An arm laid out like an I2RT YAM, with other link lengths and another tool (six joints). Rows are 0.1 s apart.
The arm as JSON. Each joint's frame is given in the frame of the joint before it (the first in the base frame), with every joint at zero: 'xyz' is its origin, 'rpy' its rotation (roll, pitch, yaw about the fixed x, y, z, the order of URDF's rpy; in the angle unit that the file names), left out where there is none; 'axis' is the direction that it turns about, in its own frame. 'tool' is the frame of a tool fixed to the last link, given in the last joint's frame.
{
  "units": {
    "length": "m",
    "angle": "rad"
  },
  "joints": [
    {
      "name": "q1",
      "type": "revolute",
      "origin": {
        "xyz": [
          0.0,
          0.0,
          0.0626
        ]
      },
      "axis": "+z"
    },
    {
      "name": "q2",
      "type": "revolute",
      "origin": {
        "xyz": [
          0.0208,
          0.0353,
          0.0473
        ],
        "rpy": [
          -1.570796,
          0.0,
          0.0
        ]
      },
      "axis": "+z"
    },
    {
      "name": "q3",
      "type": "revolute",
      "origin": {
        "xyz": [
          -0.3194,
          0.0,
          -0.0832
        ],
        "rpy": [
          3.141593,
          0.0,
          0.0
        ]
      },
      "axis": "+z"
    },
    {
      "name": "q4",
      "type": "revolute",
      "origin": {
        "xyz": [
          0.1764,
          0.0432,
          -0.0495
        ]
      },
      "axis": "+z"
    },
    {
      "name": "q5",
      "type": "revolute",
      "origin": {
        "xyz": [
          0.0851,
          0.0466,
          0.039
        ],
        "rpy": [
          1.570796,
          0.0,
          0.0
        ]
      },
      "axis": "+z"
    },
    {
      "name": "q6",
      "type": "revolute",
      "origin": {
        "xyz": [
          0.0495,
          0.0,
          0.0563
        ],
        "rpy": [
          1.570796,
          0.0,
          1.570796
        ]
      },
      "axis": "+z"
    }
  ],
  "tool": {
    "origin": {
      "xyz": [
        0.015,
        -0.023,
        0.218
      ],
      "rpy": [
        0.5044,
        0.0,
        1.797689
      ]
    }
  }
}
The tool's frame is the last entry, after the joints.
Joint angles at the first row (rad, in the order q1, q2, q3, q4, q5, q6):
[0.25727 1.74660 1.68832 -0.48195 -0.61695 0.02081]
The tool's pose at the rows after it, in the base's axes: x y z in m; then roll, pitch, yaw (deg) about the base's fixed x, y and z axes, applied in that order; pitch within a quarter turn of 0, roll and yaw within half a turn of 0:
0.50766 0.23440 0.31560 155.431 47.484 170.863
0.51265 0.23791 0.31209 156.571 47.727 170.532
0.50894 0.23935 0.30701 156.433 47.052 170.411
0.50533 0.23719 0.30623 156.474 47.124 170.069
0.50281 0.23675 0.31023 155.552 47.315 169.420
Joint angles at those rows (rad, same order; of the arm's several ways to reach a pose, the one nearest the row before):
[0.25825 1.78902 1.75566 -0.47204 -0.59010 0.10937]
[0.28128 1.79538 1.75557 -0.46176 -0.54527 0.11976]
[0.28677 1.78578 1.72314 -0.44364 -0.54335 0.12980]
[0.28818 1.76811 1.69318 -0.42866 -0.53596 0.13324]
[0.28634 1.75604 1.67951 -0.41549 -0.54194 0.14041]

